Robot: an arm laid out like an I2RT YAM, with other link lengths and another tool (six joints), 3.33 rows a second.
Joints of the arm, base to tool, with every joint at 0 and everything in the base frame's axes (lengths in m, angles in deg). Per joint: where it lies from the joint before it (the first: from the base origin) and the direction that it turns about. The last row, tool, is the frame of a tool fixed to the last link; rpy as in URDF.
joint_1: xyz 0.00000 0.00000 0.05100 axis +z
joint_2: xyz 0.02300 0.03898 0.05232 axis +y
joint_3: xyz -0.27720 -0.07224 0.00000 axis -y
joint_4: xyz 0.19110 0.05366 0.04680 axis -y
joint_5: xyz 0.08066 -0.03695 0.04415 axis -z
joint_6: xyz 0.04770 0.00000 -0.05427 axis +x
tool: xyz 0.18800 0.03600 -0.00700 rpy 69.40 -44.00 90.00
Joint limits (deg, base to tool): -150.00..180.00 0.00..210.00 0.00..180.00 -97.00..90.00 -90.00..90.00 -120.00..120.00
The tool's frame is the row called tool.
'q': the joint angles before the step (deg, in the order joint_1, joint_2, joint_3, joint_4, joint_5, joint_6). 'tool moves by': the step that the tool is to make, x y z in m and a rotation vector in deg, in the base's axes. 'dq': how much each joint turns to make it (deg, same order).
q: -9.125 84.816 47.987 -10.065 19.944 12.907
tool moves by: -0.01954 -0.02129 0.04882 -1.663 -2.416 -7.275
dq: 0.000 -6.272 7.059 -12.545 5.924 4.786
